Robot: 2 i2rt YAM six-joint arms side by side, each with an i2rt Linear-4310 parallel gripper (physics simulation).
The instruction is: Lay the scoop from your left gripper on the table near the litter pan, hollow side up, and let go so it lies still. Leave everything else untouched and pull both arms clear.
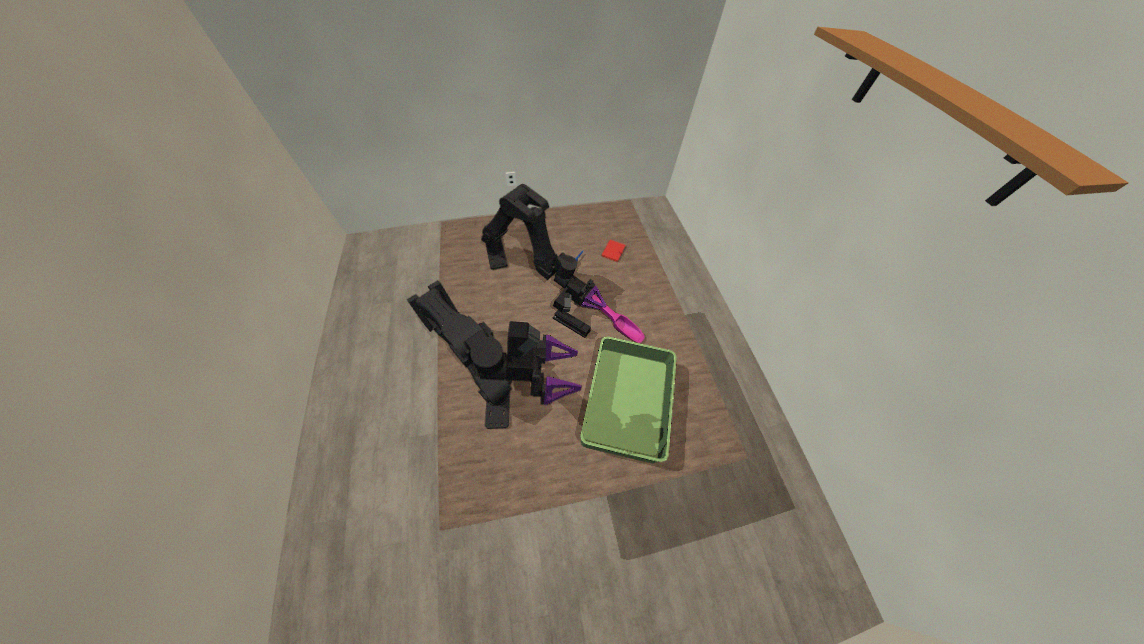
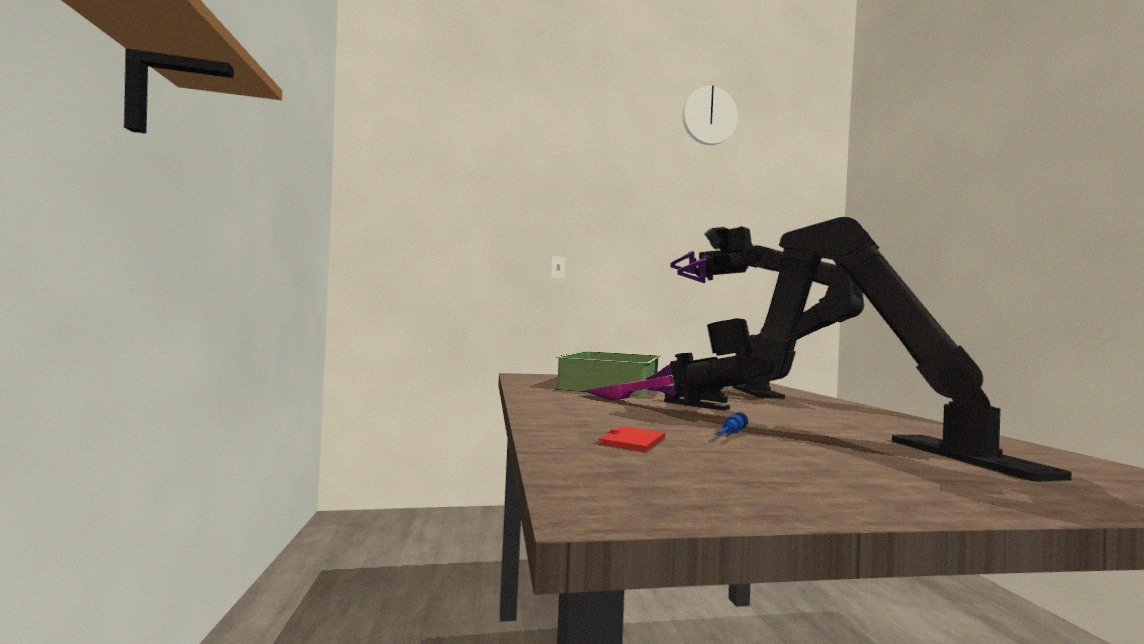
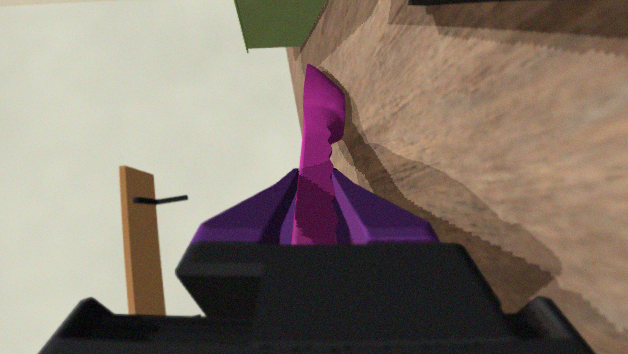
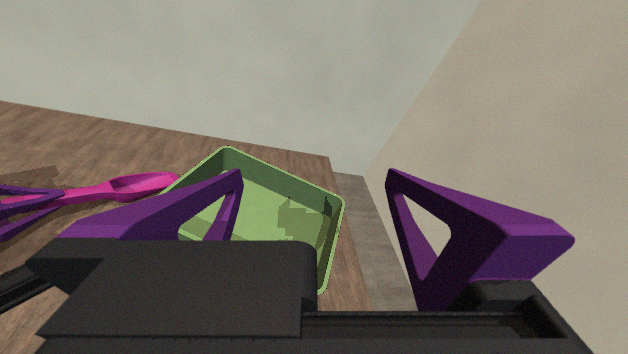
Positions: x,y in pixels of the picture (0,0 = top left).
Labels:
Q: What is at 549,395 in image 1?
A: My right gripper.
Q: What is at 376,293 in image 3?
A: My left gripper.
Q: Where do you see a magenta scoop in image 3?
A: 315,221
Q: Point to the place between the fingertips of my right gripper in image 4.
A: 314,176

